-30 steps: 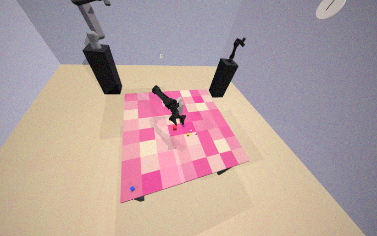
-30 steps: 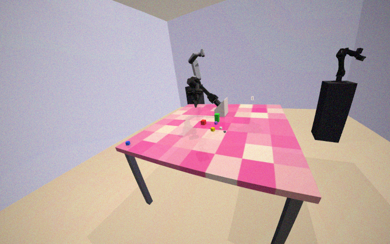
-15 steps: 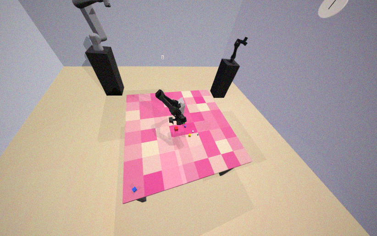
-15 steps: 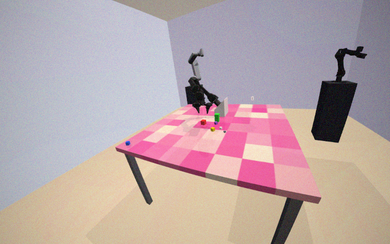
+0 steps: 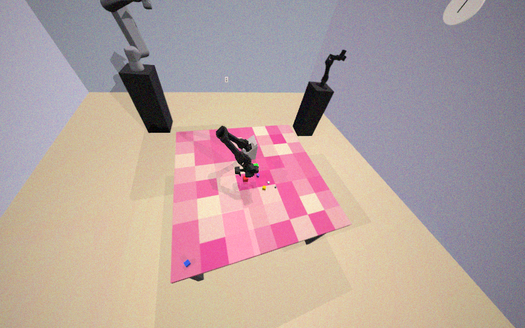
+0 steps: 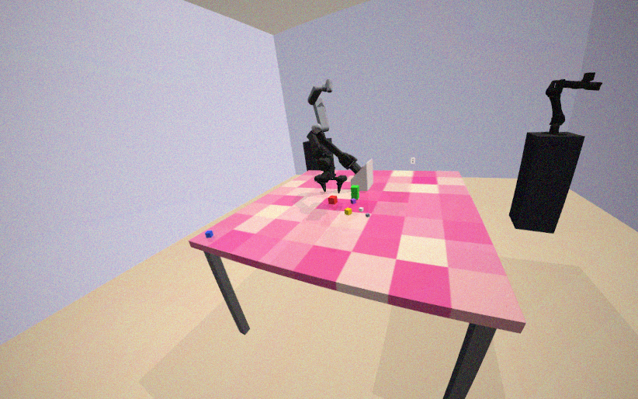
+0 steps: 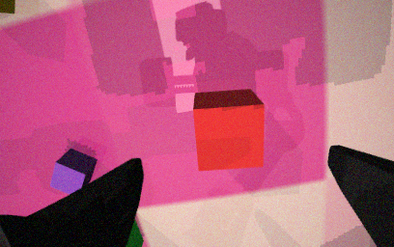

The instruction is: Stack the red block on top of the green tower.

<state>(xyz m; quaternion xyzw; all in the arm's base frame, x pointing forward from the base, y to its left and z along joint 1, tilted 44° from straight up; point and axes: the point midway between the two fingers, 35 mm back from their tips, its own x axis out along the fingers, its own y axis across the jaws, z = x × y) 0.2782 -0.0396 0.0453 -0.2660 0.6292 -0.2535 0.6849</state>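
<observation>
My gripper tip is now 5 cm above the red block. Also, from my gripper tip: purple cube: 3 cm behind, 12 cm to the left, 6 cm below; yellow cube: 10 cm ahead, 15 cm to the left, 5 cm below; white cube: 5 cm ahead, 20 cm to the left, 6 cm below.
</observation>
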